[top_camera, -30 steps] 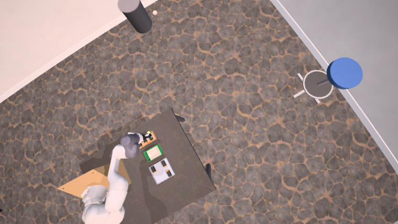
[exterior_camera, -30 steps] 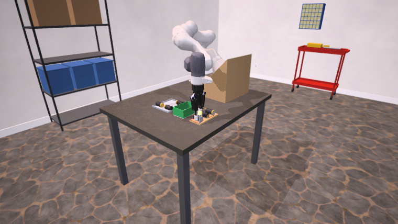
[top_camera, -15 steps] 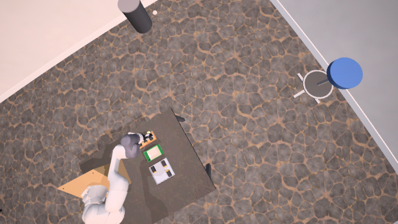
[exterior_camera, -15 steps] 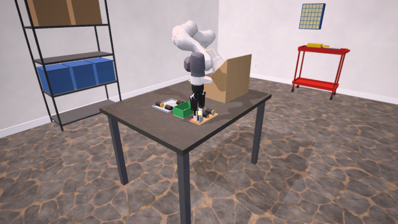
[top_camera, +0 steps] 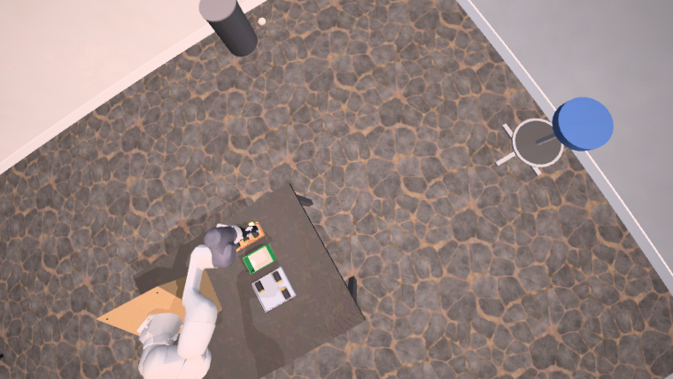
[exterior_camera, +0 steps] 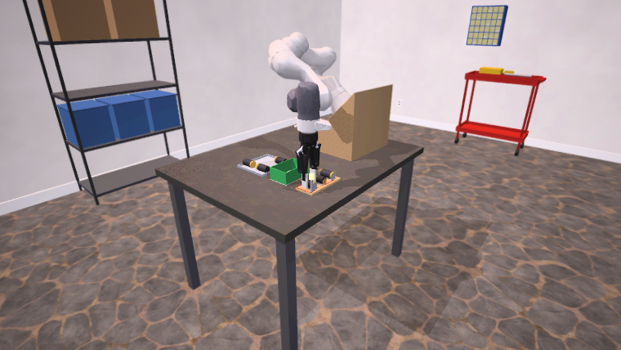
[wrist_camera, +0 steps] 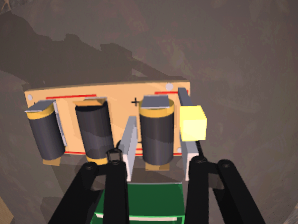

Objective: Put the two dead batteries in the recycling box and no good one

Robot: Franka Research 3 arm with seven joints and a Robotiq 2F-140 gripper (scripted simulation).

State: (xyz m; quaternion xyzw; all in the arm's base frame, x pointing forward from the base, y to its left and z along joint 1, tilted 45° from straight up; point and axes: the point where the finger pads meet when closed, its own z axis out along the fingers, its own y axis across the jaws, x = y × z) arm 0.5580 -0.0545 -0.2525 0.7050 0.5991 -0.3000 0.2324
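The bulb lies 30 mm ahead of my hand, 30 mm to the left of it and 30 mm above it. Round my hand: white tray: 100 mm behind, 330 mm to the right, 50 mm below; green recycling box: 60 mm behind, 150 mm to the right, 40 mm below.
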